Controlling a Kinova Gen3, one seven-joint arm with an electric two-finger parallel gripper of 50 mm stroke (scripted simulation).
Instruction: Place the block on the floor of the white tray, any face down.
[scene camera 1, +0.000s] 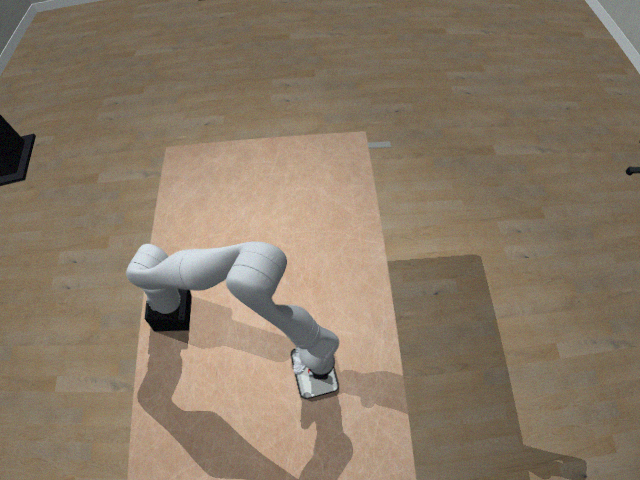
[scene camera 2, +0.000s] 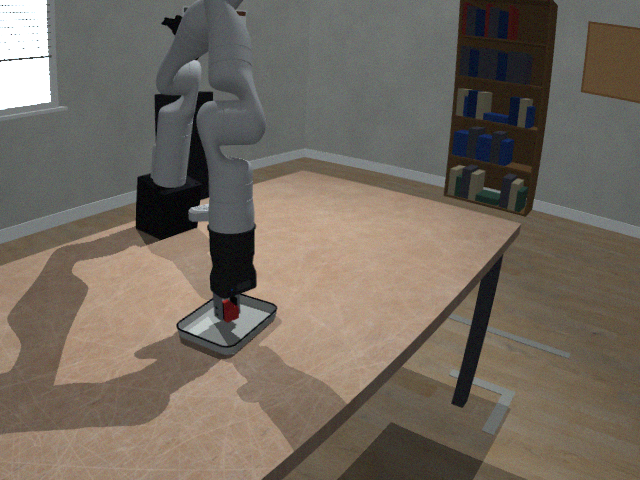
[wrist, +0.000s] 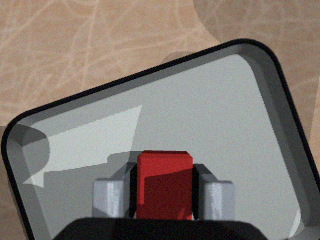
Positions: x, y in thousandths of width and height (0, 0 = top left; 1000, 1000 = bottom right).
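A red block (wrist: 514, 744) is part of the scene, as is a white tray (scene camera 2: 315, 672). The tray can also be seen in scene camera 1 (scene camera 1: 484, 807) and in the wrist view (wrist: 717, 444). The robot's gripper (scene camera 2: 355, 655) is visible too, and the wrist view (wrist: 514, 760) likewise shows the gripper.
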